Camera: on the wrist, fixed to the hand. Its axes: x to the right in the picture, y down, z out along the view.
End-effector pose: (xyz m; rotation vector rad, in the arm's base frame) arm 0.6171 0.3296 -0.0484 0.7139 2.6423 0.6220
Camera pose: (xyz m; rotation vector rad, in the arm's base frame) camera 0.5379 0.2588 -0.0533 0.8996 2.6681 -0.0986
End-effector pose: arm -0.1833 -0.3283 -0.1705 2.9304 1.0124 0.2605
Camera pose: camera -0.2247 -0.2427 -0.1227 -2.5893 -0.8898 0.1879
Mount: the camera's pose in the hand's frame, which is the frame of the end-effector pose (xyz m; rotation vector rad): 0.0277 -0.0887 -0.0518 0.5023 -0.1449 0.0346
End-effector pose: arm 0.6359 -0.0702 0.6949 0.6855 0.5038 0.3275
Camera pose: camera 0.6418 -0.0959 0.5918 1.1973 0.4382 0.1802
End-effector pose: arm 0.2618 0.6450 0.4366 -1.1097 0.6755 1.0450
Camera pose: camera 0.3569 0.5979 0.4295 -0.5839 0.7877 0.9070
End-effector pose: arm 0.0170 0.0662 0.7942 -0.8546 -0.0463 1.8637
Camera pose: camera 0.1112 0.1122 0.7763 -0.3748 0.3354 1.8496
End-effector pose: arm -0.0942 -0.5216 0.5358 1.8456 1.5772 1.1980
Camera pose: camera -0.1879 -0.4830 0.5035 2.2099 1.8885 0.6959
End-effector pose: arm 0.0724 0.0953 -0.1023 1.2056 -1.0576 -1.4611
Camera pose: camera 0.1096 0.0824 -0.2011 1.4288 -1.6019 -1.3093
